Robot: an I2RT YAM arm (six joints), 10 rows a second.
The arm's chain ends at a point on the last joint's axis. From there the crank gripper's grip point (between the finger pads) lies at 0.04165 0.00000 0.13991 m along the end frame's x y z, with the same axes.
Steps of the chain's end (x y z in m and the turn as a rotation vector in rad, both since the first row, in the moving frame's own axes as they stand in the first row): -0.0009 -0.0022 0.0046 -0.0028 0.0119 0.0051; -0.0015 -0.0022 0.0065 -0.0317 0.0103 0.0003; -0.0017 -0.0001 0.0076 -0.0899 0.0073 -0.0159; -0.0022 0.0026 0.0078 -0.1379 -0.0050 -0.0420; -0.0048 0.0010 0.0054 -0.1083 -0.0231 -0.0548; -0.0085 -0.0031 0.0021 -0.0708 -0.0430 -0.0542; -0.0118 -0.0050 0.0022 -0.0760 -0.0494 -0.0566; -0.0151 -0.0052 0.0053 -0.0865 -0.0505 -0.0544
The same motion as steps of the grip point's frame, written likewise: 0.0008 -0.0016 0.0041 -0.0028 0.0119 0.0051; -0.0001 0.0022 0.0060 -0.0317 0.0103 0.0003; -0.0006 0.0118 0.0068 -0.0899 0.0073 -0.0159; -0.0025 0.0201 0.0068 -0.1379 -0.0050 -0.0420; -0.0077 0.0140 0.0056 -0.1083 -0.0231 -0.0548; -0.0143 0.0048 0.0035 -0.0708 -0.0430 -0.0542; -0.0185 0.0035 0.0038 -0.0760 -0.0494 -0.0566; -0.0219 0.0049 0.0068 -0.0865 -0.0505 -0.0544
